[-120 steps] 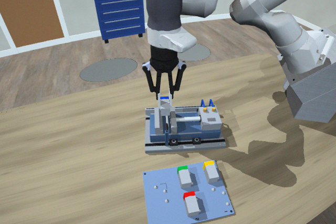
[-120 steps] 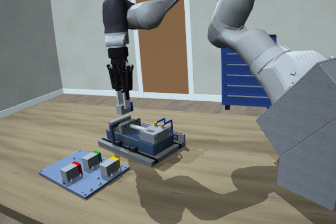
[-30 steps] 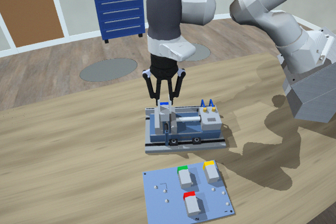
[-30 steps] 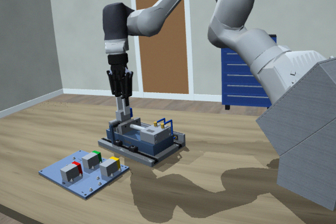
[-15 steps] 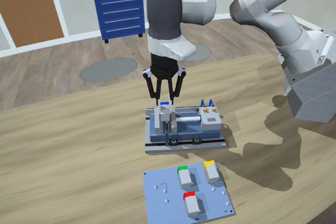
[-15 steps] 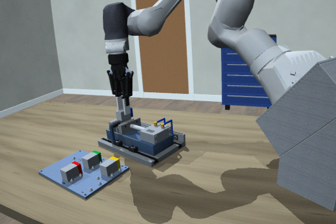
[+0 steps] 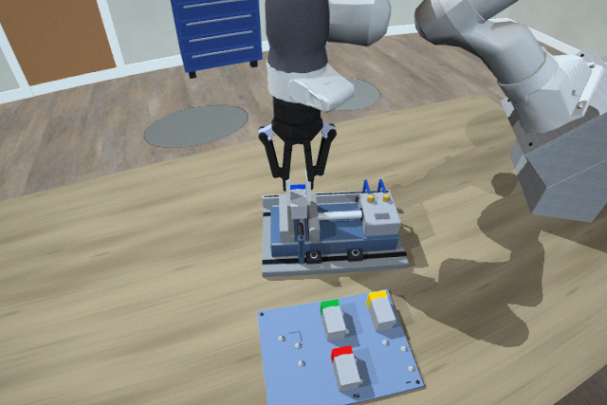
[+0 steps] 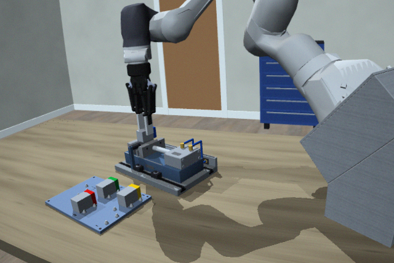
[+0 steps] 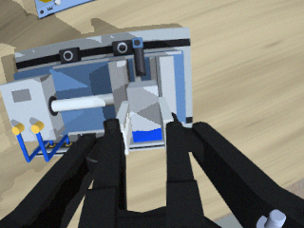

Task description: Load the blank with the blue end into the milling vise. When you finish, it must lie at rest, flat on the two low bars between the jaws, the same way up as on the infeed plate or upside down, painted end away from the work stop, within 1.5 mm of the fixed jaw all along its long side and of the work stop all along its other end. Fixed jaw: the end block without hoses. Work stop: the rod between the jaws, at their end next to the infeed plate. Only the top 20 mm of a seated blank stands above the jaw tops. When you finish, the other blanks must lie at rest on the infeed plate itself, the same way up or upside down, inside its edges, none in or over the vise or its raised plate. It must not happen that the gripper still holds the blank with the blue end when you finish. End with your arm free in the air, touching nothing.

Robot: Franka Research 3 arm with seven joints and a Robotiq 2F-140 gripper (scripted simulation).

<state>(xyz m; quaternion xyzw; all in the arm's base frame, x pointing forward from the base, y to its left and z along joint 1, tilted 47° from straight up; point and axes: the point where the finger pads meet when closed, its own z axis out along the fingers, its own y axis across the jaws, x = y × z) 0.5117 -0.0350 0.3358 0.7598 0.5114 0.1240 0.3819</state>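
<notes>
Right now the blue-ended blank is 4 cm below my hand. The rest, counted from my hand: hosed jaw block (14 cm behind, 10 cm to the left, 8 cm below); then fixed jaw (8 cm below, 3 cm ahead, 1 cm to the right); then work stop rod (6 cm below, 4 cm to the left, 3 cm ahead).
</notes>
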